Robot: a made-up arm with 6 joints.
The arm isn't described. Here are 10 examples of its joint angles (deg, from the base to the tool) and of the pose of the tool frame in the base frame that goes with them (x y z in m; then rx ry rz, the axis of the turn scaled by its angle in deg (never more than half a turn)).
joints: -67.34 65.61 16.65 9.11 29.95 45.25
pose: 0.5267 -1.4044 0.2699 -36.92 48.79 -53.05
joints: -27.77 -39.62 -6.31 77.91 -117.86 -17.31
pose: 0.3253 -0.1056 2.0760 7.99 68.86 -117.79
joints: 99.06 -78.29 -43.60 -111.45 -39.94 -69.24
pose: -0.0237 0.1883 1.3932 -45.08 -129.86 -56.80
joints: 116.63 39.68 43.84 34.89 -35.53 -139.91
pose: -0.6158 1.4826 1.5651 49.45 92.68 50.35
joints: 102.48 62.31 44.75 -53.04 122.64 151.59
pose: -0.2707 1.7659 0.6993 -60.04 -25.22 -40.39
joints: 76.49 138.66 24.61 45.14 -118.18 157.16
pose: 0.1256 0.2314 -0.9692 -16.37 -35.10 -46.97
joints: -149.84 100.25 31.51 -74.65 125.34 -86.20
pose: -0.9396 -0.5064 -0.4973 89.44 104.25 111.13
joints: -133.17 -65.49 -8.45 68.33 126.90 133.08
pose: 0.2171 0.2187 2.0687 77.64 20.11 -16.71
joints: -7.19 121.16 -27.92 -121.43 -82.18 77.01
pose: -0.2647 0.1059 -0.1815 111.83 98.25 -11.88
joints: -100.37 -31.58 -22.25 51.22 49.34 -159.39
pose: -0.1363 -0.5834 1.7205 63.30 -56.02 -15.78
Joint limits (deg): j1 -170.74..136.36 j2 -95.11..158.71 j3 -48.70..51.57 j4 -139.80..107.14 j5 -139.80..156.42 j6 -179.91..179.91
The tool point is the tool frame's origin. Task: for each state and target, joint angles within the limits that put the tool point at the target. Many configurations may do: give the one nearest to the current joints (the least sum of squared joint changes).
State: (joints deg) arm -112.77 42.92 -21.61 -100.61 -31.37 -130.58
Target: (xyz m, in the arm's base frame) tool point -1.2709 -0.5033 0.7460
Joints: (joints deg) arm -157.97 37.58 10.08 -95.31 -31.83 -129.92
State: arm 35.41 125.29 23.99 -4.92 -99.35 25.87
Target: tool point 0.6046 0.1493 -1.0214
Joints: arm 22.31 138.83 47.94 -2.76 -100.01 24.59
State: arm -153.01 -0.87 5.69 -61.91 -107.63 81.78
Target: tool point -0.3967 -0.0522 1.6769
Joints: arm -160.90 -45.80 -20.85 -63.03 -106.57 82.87
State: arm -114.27 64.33 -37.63 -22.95 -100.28 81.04
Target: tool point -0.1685 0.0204 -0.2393
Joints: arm -147.95 94.11 -31.84 -21.36 -101.30 82.13
